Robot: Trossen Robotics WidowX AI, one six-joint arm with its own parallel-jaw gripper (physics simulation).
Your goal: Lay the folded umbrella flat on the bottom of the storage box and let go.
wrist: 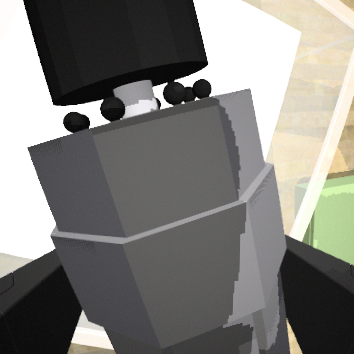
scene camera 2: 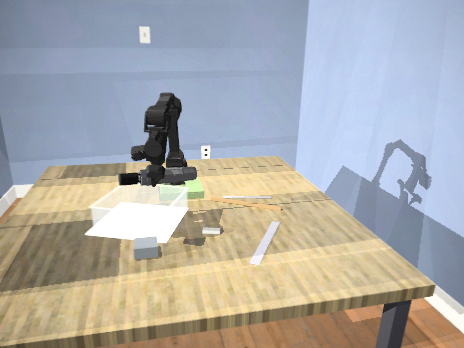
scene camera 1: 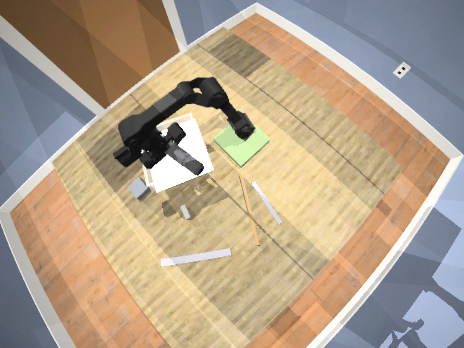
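Where they show: gripper, fingertip midpoint: [wrist: 179,243] [scene camera 2: 153,181] [scene camera 1: 172,149]; arm's base at its link origin: [scene camera 2: 177,182] [scene camera 1: 244,132].
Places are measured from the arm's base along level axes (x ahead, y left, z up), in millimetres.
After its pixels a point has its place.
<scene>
The folded umbrella [scene camera 1: 186,159] @[z 160, x 276, y -43 mm] [scene camera 2: 176,175] @[z 142, x 303, y -60 mm] [wrist: 165,170] @[z 166, x 286, y -175 mm] has a faceted grey body and a black handle. My gripper [scene camera 1: 161,143] [scene camera 2: 155,176] @[z 118, x 278, y -139 mm] [wrist: 179,243] @[z 118, x 278, y -139 mm] is shut on its grey body and holds it roughly level in the air. The storage box [scene camera 1: 200,145] @[z 63, x 186, y -84 mm] [scene camera 2: 135,220] @[z 33, x 401, y -221 mm] [wrist: 320,187] @[z 64, x 163, y -120 mm] has a white floor and pale, see-through walls. The umbrella hangs above the box in the wrist view. In scene camera 2 it appears higher than the rim, with its grey end to the right. The arm hides part of the box in scene camera 1.
The arm's base stands on a green slab [scene camera 1: 242,151] @[z 0, x 78, y 52 mm] [scene camera 2: 195,190] @[z -2, x 114, y 57 mm] [wrist: 330,220] @[z 0, x 95, y -53 mm] beside the box. A grey block [scene camera 1: 139,188] @[z 3, x 499, y -193 mm] [scene camera 2: 146,248] @[z 1, x 536, y -204 mm] and a small pale block [scene camera 1: 185,212] @[z -21, x 439, y 34 mm] [scene camera 2: 211,231] @[z -24, x 449, y 28 mm] lie near it. A wooden stick [scene camera 1: 250,212] @[z -21, x 261, y 245 mm] and white strips [scene camera 1: 196,257] @[z -31, x 548, y 193 mm] [scene camera 2: 265,243] @[z -31, x 570, y 179 mm] lie farther off.
</scene>
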